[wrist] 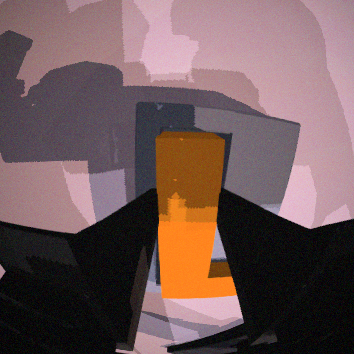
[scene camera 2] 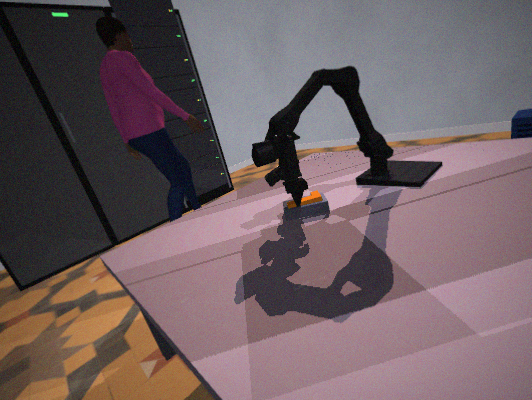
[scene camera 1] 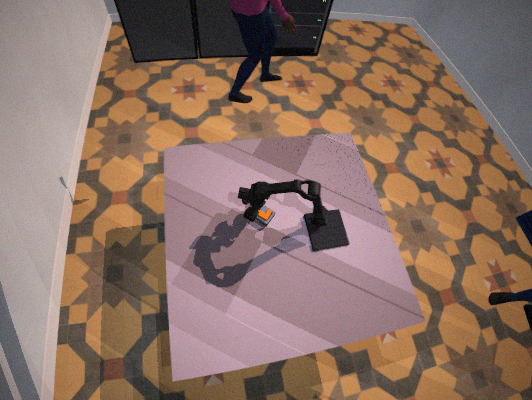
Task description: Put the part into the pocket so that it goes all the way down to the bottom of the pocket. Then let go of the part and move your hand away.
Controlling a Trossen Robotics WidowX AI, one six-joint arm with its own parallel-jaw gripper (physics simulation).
Labels:
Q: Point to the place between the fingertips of my gripper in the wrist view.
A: At 186,195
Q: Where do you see an orange L-shaped block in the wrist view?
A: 189,164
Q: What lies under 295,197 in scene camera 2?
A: My gripper.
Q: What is my gripper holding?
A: An orange L-shaped block.

